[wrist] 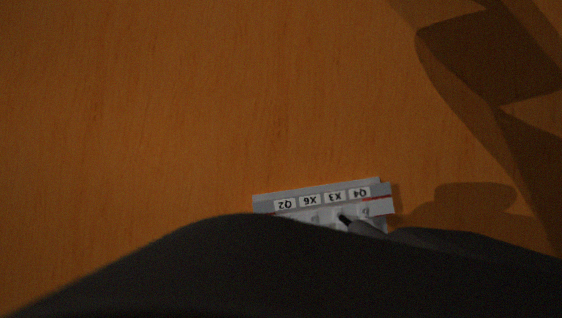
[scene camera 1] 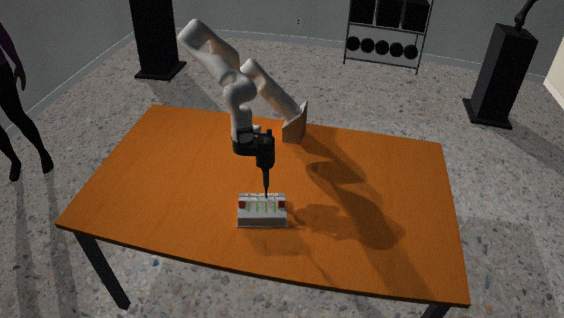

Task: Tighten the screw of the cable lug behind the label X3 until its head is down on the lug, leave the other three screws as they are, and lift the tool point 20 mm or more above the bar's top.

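Pixels of known places: hand at its tool point: (wrist: 341,217) (scene camera 1: 266,197); arm's base at its link origin: (scene camera 1: 293,114).
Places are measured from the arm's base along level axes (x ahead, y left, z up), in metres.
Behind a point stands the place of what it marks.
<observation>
The grey-white terminal bar (scene camera 1: 262,221) @(x 0.591, y 0.000, z -0.089 m) (wrist: 263,204) @(x 0.486, y -0.106, z -0.074 m) lies on the table. In the wrist view its labels read upside down: Q2 (wrist: 285,204) @(x 0.483, y -0.078, z -0.074 m), X6 (wrist: 309,200) @(x 0.475, y -0.049, z -0.074 m), X3 (wrist: 334,196) @(x 0.467, y -0.017, z -0.074 m) and Q4 (wrist: 359,192) @(x 0.459, y 0.014, z -0.074 m). My screwdriver (scene camera 1: 266,195) @(x 0.494, y -0.008, z -0.051 m) (wrist: 341,217) @(x 0.489, y -0.012, z -0.055 m) points down with its thin black tip at the place behind X3. The tip covers the X3 screw, so its head height and any contact cannot be told. A screw (wrist: 365,211) @(x 0.481, y 0.021, z -0.067 m) shows behind Q4 and another screw (wrist: 314,219) @(x 0.497, y -0.041, z -0.066 m) behind X6. The place behind Q2 is hidden by my dark tool body. The tool has no fingers.
The bar stands on an orange table (scene camera 1: 165,190) @(x 0.507, y -0.437, z -0.116 m) (wrist: 150,100) @(x 0.356, y -0.297, z -0.116 m), between red blocks (scene camera 1: 242,204) @(x 0.523, y -0.096, z -0.093 m) (scene camera 1: 282,204) @(x 0.485, y 0.053, z -0.094 m) at its ends, with green strips between them. The arm's wedge-shaped base (scene camera 1: 295,126) @(x 0.074, y 0.024, z -0.014 m) is at the table's back. Arm shadows fall to the right of the bar.
</observation>
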